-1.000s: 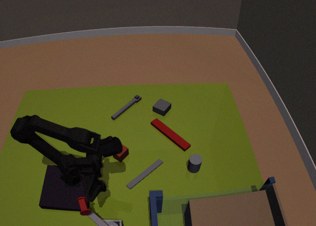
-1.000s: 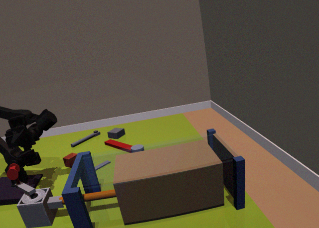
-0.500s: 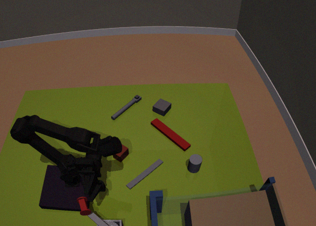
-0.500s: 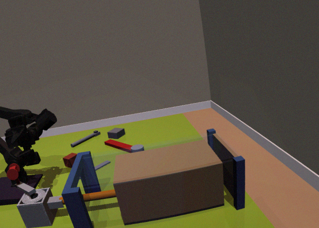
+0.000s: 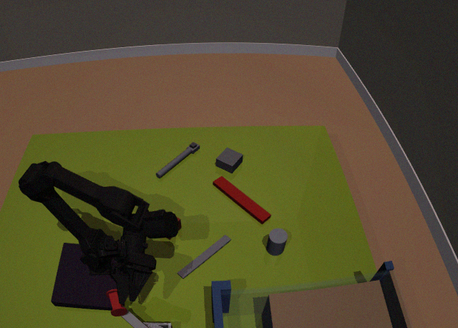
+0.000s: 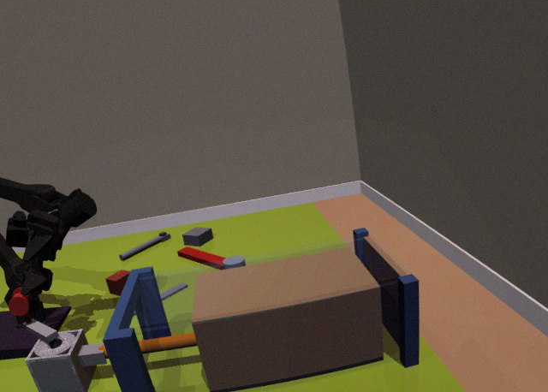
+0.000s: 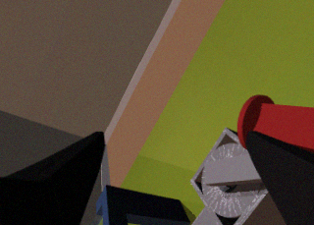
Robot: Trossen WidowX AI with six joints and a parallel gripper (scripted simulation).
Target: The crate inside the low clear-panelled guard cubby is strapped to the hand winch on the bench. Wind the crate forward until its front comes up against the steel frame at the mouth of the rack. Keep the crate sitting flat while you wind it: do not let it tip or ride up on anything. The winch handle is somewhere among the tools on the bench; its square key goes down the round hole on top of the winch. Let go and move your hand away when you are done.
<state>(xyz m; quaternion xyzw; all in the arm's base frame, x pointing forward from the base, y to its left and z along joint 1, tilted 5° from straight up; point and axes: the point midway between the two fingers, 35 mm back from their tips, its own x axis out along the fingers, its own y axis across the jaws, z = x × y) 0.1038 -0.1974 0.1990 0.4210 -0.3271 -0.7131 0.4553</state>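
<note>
Right now the winch handle is 10 cm below my gripper tip and 1 cm behind it. Round my gripper tip: red crank grip: 7 cm below, 3 cm to the left, 3 cm behind; then blue steel frame: 19 cm ahead, 10 cm below, 8 cm to the right; then grey winch: 18 cm below, 6 cm to the right, 2 cm ahead.
</note>
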